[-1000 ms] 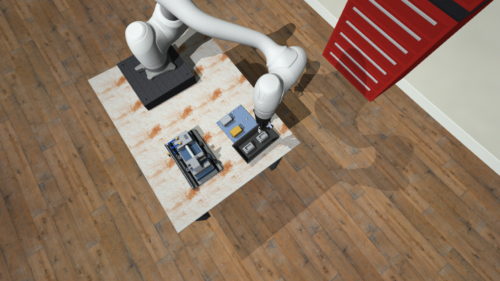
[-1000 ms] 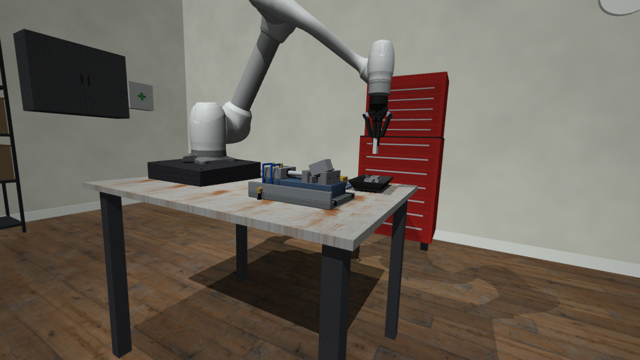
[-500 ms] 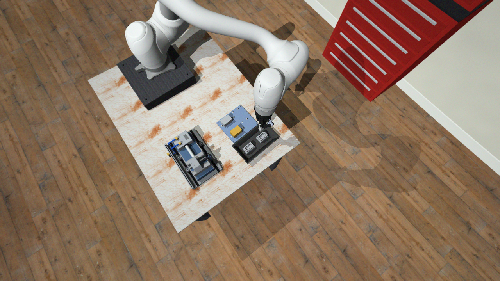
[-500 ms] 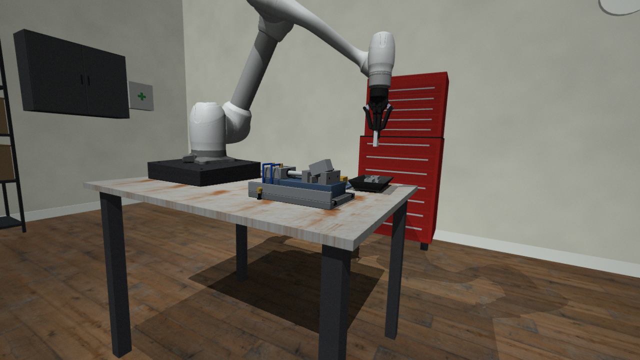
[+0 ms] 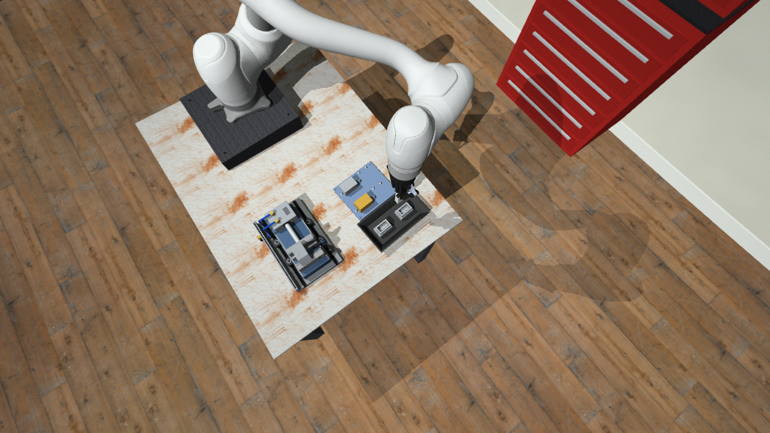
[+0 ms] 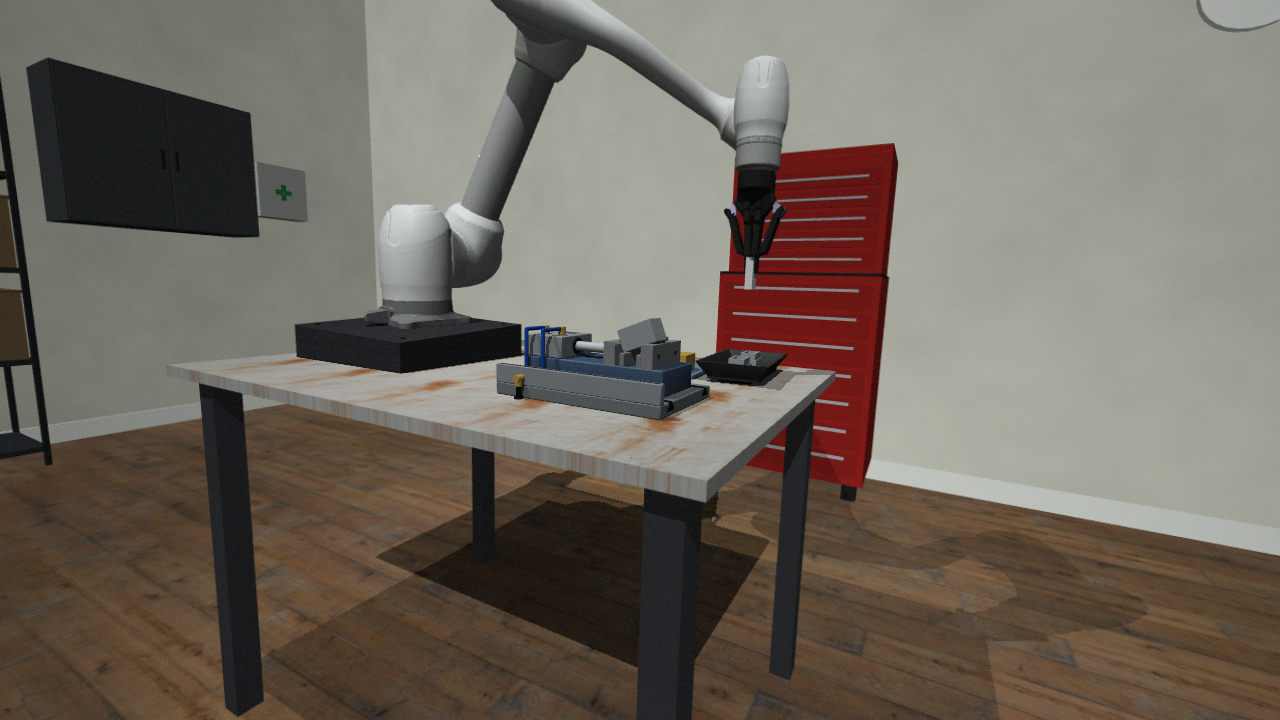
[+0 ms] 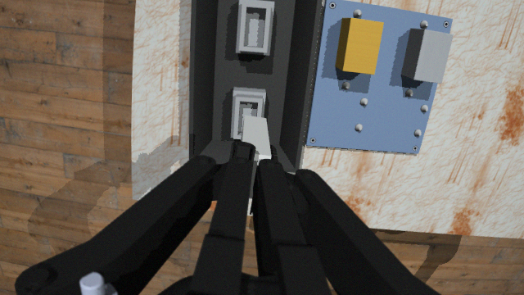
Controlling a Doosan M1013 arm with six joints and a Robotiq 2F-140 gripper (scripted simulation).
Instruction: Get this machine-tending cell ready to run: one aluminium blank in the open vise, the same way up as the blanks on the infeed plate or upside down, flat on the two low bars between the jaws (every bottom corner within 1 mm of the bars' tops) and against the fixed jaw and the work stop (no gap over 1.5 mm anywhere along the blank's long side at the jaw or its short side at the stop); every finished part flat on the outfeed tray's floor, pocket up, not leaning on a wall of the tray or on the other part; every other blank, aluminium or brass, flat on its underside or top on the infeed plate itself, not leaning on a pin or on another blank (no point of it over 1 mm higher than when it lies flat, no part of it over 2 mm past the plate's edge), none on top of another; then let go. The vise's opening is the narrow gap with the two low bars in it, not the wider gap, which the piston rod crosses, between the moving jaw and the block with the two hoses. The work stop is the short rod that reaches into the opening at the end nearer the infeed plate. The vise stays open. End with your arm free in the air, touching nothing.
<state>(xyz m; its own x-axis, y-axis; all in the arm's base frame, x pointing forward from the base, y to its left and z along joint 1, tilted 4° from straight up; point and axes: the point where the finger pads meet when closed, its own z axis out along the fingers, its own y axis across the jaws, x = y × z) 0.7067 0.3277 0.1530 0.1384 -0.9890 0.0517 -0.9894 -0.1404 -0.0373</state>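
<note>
My gripper is now 10 mm past the aluminium blank, 370 mm to the left of it and 110 mm above it. The rest, counted from my hand: work stop (20 mm behind, 310 mm to the right, 120 mm below); then brass blank (100 mm behind, 90 mm to the right, 190 mm below); then infeed plate (160 mm behind, 60 mm to the right, 210 mm below).
</note>
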